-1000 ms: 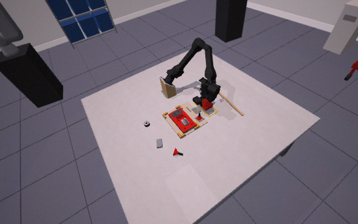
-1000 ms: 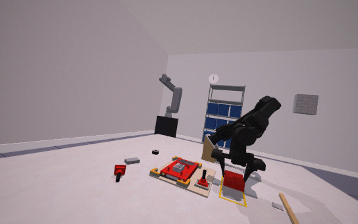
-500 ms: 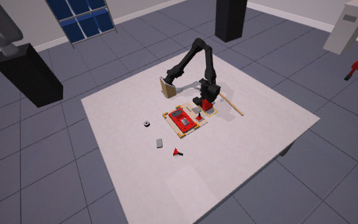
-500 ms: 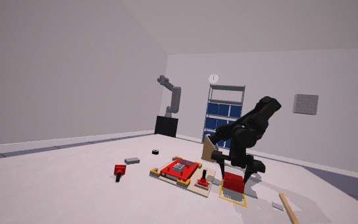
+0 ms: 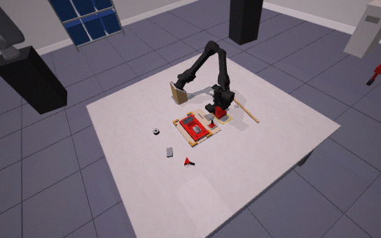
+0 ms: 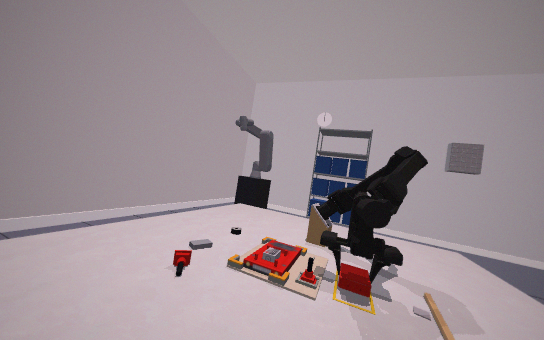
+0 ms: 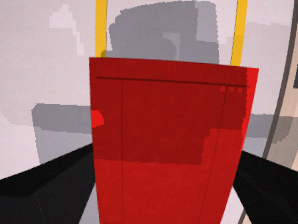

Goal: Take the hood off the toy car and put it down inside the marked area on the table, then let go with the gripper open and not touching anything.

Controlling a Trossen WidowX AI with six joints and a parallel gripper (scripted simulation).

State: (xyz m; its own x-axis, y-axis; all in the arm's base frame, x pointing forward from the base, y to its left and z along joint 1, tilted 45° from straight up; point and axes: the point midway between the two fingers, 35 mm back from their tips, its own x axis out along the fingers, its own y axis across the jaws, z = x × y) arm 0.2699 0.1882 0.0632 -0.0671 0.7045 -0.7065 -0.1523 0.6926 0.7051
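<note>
My gripper tip is 10 mm below the red hood. The rest, counted from my gripper tip: wooden stick (170 mm to the left, 50 mm ahead, 10 mm below).
</note>
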